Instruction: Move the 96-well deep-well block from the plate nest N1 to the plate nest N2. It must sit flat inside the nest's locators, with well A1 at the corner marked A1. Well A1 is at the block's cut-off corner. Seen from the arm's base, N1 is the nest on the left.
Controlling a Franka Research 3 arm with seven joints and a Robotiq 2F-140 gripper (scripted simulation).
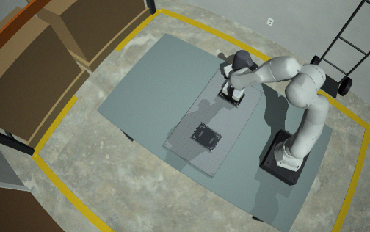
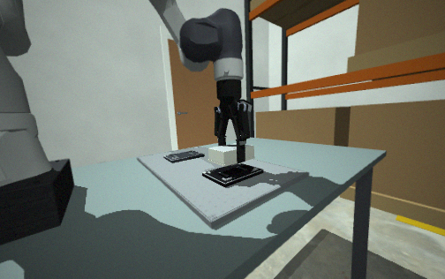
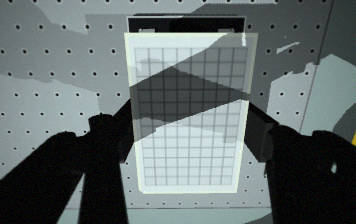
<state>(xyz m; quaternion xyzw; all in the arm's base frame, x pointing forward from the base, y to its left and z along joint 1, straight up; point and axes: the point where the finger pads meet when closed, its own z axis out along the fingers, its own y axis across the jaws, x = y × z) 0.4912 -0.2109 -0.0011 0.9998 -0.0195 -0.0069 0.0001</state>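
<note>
The black plate nest N2 lies 70 mm below my hand. The rest, counted from my hand: plate nest N1: 350 mm to the left, 70 mm below; then white 96-well deep-well block: 10 mm below.
</note>
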